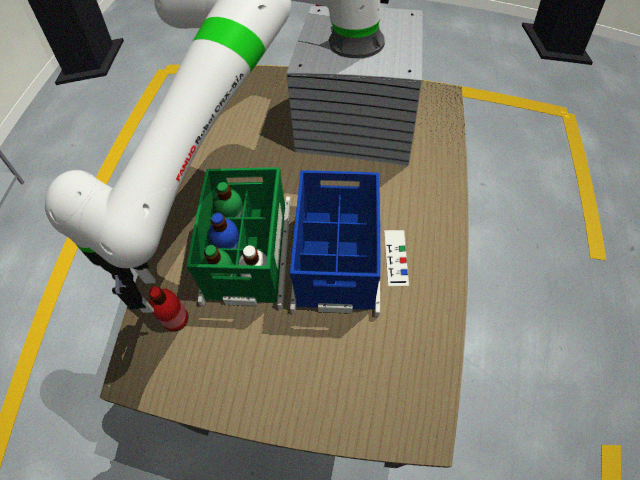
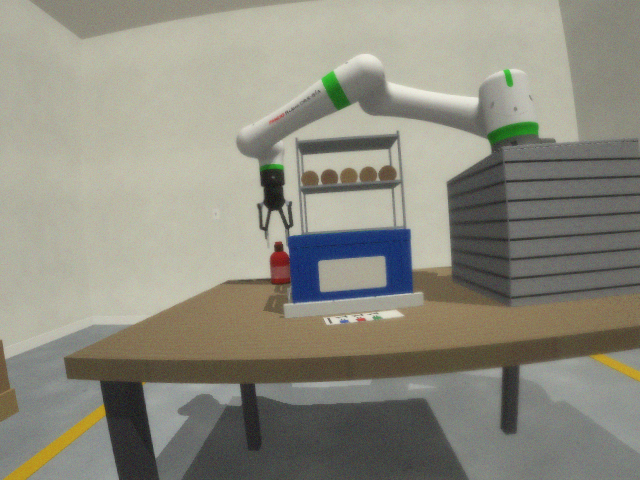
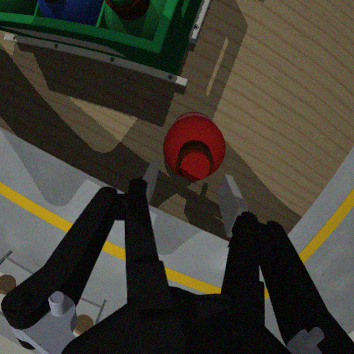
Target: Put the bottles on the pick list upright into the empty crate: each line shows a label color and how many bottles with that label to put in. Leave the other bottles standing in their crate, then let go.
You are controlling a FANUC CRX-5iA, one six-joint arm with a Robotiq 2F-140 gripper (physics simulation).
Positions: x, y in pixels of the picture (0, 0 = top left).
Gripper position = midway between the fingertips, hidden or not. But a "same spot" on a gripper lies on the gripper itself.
my gripper: image 1; image 2; image 3 189, 178
same spot on my gripper: [image 1: 126, 289] = [image 2: 260, 208]
